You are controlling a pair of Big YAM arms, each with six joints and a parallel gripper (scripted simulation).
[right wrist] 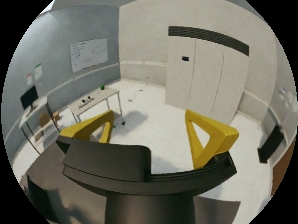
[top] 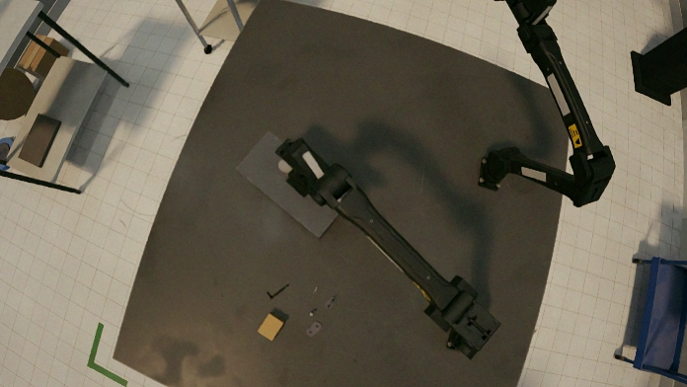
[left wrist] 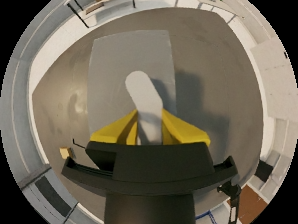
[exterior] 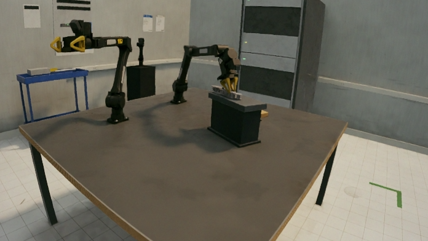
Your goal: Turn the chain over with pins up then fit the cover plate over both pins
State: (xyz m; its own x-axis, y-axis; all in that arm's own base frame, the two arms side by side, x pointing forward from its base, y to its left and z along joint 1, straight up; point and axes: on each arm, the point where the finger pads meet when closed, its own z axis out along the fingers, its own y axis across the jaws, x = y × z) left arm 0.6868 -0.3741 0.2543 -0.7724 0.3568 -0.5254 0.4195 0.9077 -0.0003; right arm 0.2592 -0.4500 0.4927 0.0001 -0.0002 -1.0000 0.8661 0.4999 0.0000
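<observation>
Now: the dark block 150 mm below my left hand, 30 mm to the left of it and 10 mm ahead of it.
</observation>
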